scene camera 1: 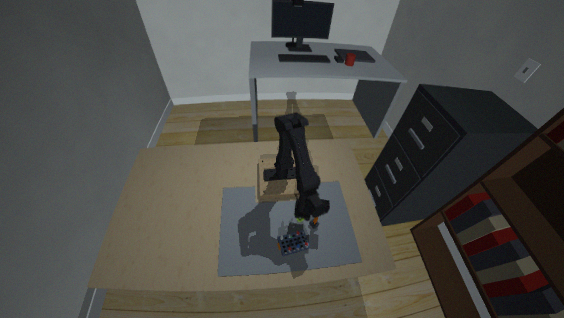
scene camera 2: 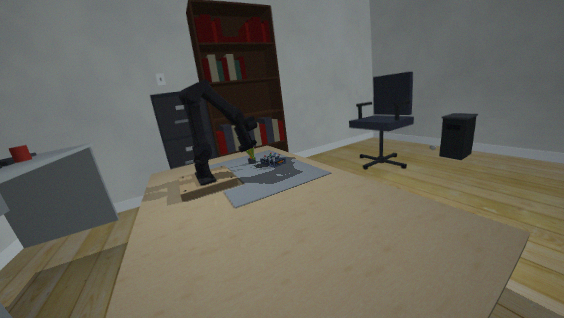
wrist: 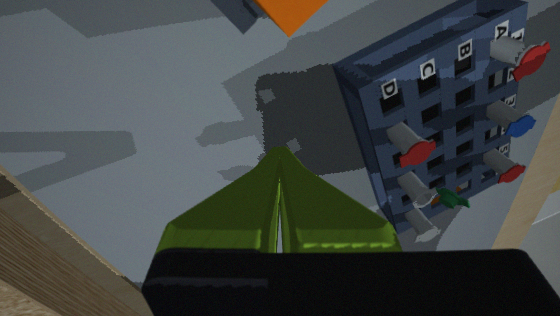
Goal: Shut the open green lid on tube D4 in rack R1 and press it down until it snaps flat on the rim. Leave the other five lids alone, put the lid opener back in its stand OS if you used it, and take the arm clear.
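Seen in the pictures: gripper, fingertip midpoint: [scene camera 1: 299, 221] [scene camera 2: 254, 160] [wrist: 280, 158]; arm's base, origin of the base link: [scene camera 1: 282, 174] [scene camera 2: 204, 177].
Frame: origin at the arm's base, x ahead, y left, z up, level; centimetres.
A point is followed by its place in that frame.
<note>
My gripper [scene camera 1: 300, 220] {z 0.4, x 28.3, y 4.5 cm} [wrist: 280, 158] {z 0.4, x 28.3, y 4.5 cm} is shut, its green fingertips together with nothing between them. In the wrist view it points down over the mat on the D side of the dark blue rack R1 [wrist: 407, 100] {z -0.2, x 34.9, y 4.5 cm} [scene camera 1: 293, 244] {z -0.4, x 38.7, y 0.1 cm}, apart from it. Grey tube D4 [wrist: 414, 188] {z 0.9, x 34.7, y -0.5 cm} stands in the rack with its mouth uncovered. Its green lid [wrist: 452, 198] {z 2.5, x 35.9, y -0.3 cm} hangs open beside the mouth, toward column C. The orange lid opener [wrist: 291, 14] {z 5.3, x 29.2, y 11.5 cm} [scene camera 1: 315, 219] {z 3.8, x 29.7, y 11.5 cm} stands upright in its dark stand [wrist: 241, 14] {z 0.0, x 28.7, y 10.5 cm} [scene camera 1: 314, 226] {z -0.5, x 31.5, y 11.4 cm}; its lower parts are cut off in the wrist view.
Red lids [wrist: 418, 153] {z 1.6, x 34.3, y 2.8 cm} [wrist: 532, 61] {z 1.6, x 39.7, y 5.6 cm} [wrist: 511, 174] {z 1.6, x 40.8, y -2.0 cm} and a blue lid [wrist: 521, 126] {z 1.6, x 40.3, y 1.8 cm} sit on nearby tubes. A pale tube [wrist: 422, 225] {z 1.1, x 35.3, y -4.3 cm} stands beside D4. The rack rests on the grey mat [scene camera 1: 240, 210] {z -3.2, x 18.0, y -23.4 cm} [scene camera 2: 305, 175] {z -3.2, x 38.8, y -27.9 cm}. The arm's wooden base board [scene camera 2: 210, 190] {z -2.3, x -0.4, y -12.5 cm} is behind.
</note>
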